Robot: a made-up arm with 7 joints. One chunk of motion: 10 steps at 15 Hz.
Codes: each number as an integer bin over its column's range. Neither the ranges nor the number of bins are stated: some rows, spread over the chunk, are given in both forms.
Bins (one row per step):
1: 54 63 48 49 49 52
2: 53 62 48 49 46 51
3: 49 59 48 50 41 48
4: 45 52 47 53 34 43
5: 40 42 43 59 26 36
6: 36 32 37 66 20 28
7: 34 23 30 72 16 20
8: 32 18 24 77 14 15
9: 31 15 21 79 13 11
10: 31 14 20 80 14 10
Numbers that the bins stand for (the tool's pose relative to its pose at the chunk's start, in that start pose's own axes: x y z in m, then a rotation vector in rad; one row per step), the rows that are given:
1: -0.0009 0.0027 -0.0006 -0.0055 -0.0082 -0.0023
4: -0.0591 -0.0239 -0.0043 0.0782 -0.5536 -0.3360
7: -0.1302 -0.0942 -0.0679 0.4755 -1.2082 -1.1886
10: -0.1496 -0.1161 -0.1053 0.6427 -1.2809 -1.5593
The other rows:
2: -0.0074 0.0003 -0.0006 -0.0055 -0.1173 -0.0394
3: -0.0332 -0.0070 -0.0006 0.0155 -0.2991 -0.1506
5: -0.0914 -0.0482 -0.0193 0.2036 -0.8445 -0.5955
6: -0.1173 -0.0724 -0.0417 0.3500 -1.0627 -0.8920
8: -0.1431 -0.1064 -0.0903 0.5800 -1.2809 -1.3739
9: -0.1496 -0.1136 -0.1015 0.6218 -1.3173 -1.5222

